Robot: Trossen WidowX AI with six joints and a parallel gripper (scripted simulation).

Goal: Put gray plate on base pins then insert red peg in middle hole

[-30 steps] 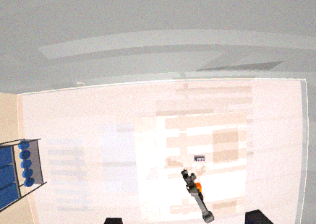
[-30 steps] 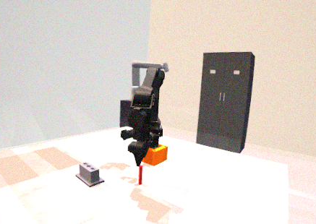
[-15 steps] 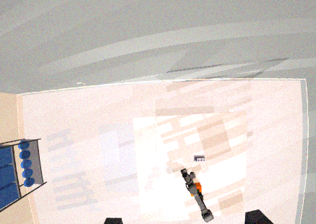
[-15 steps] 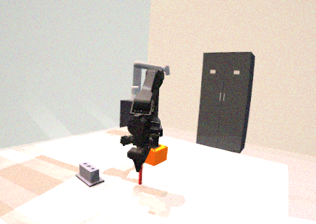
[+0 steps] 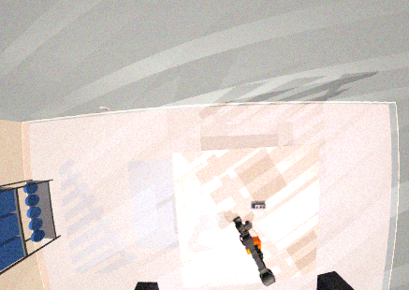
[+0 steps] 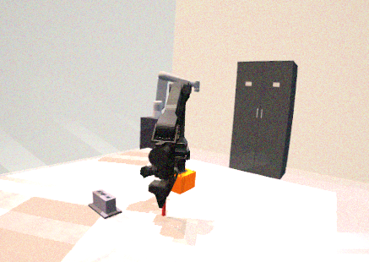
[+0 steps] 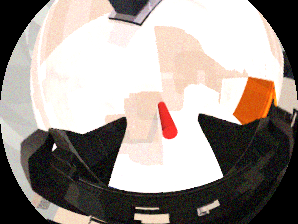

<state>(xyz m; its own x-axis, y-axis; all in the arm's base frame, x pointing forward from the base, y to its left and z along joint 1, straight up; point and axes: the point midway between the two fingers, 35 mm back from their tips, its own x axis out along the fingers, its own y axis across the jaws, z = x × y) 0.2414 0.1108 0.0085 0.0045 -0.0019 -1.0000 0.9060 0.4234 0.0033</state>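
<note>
My gripper tip is 1 cm above the red peg. Also, from my gripper tip: gray plate 18 cm to the right, 11 cm ahead, 1 cm below; then base 18 cm to the right, 11 cm ahead, 4 cm below.
</note>
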